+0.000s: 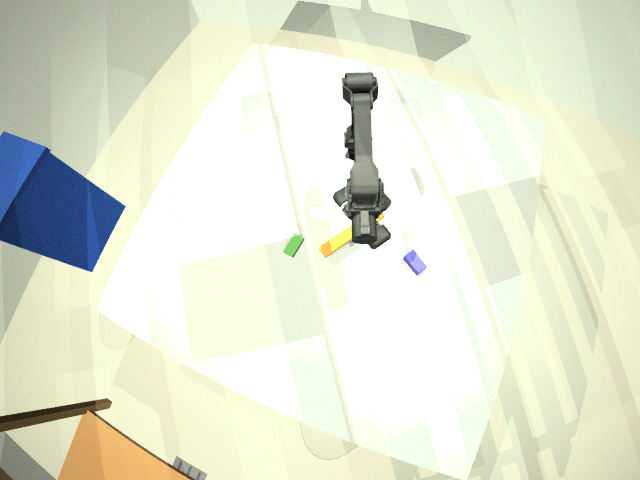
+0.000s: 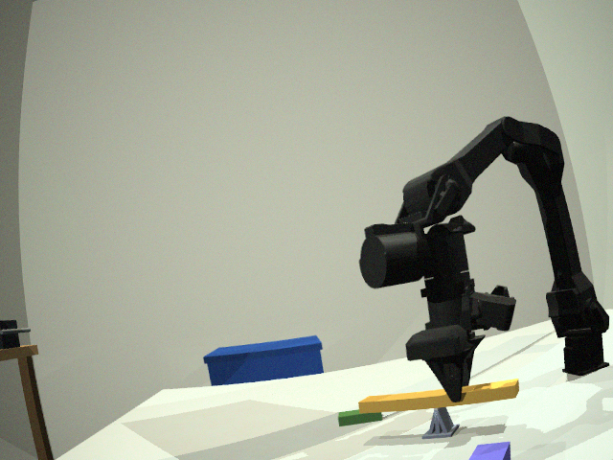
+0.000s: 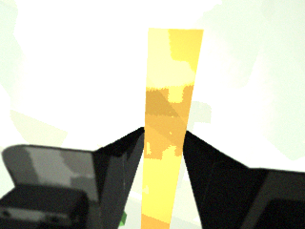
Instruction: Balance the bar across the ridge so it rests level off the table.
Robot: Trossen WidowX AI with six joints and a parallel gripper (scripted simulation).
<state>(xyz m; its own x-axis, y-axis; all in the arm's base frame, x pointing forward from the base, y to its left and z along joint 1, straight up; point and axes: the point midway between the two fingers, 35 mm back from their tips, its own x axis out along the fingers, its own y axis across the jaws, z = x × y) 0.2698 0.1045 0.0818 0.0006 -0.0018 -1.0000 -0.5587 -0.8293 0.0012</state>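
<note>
My gripper tip is 2 cm short of the bar and 2 cm to the left of it. From my gripper tip the other things lie so: purple block (4 cm ahead, 19 cm to the left, 3 cm below); then green block (11 cm ahead, 17 cm to the right, 4 cm below).
</note>
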